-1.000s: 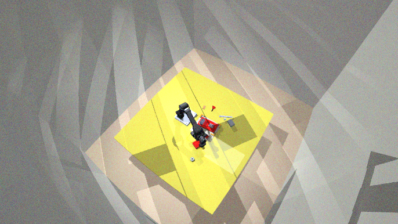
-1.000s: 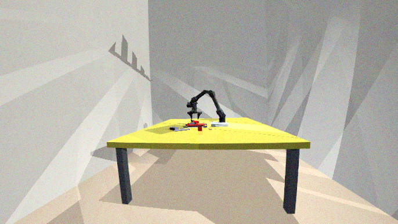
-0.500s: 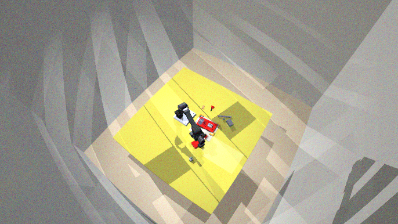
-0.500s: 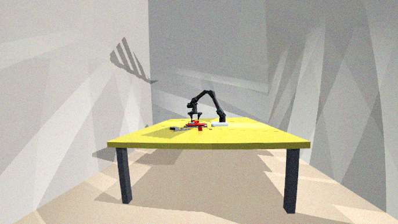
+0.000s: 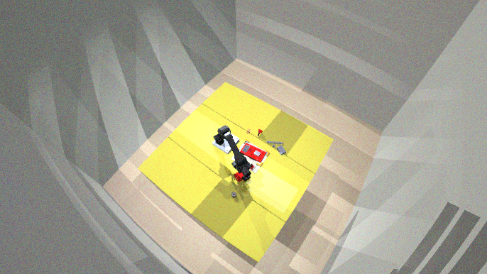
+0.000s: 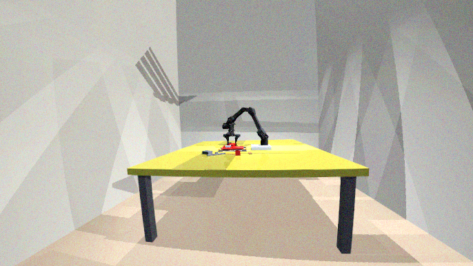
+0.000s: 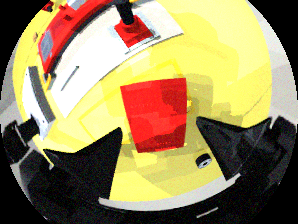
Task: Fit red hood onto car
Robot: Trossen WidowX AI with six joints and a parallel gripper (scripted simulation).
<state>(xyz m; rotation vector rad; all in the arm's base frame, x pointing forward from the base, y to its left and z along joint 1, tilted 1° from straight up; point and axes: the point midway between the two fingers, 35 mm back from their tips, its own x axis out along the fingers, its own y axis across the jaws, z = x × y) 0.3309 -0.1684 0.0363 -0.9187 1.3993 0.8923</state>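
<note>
Right now my gripper tip is 2 cm above the red hood. The rest, counted from my gripper tip: peach piece: 18 cm behind, 41 cm to the left, 3 cm below; white jig: 2 cm behind, 21 cm to the left, 2 cm below.
</note>
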